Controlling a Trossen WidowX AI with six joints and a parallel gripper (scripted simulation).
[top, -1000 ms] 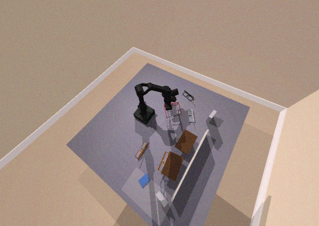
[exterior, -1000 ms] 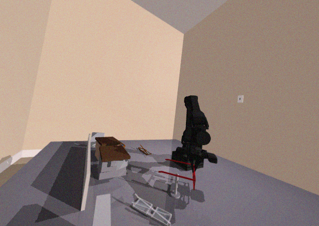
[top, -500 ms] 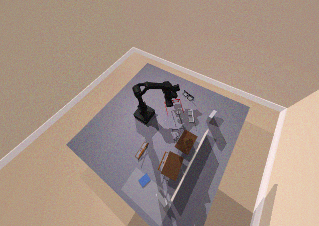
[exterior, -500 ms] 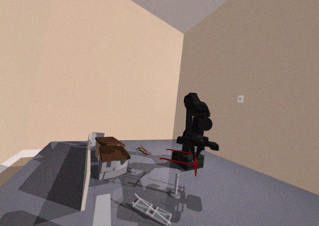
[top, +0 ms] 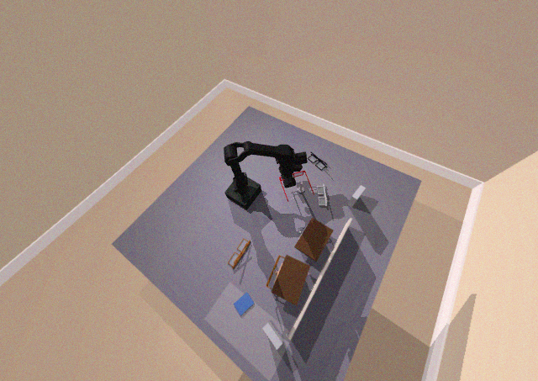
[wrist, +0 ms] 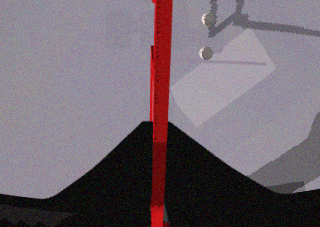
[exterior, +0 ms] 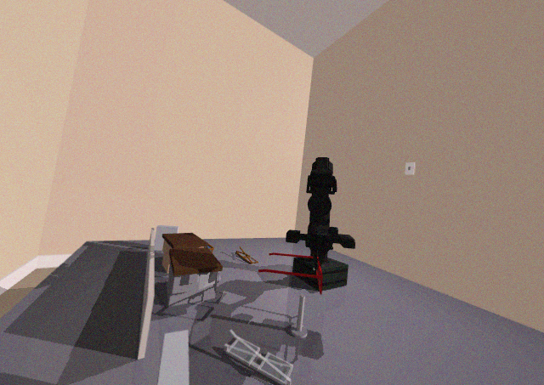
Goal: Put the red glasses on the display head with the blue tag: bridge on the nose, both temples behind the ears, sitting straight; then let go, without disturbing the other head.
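Now: the white post 80 mm ahead of my gripper tip, 40 mm to the left of it and 100 mm below it. From my gripper tip the other things lie so: blue tag (190 mm ahead, 630 mm to the right, 120 mm below); long low white wall (420 mm ahead, 300 mm to the right, 70 mm below).
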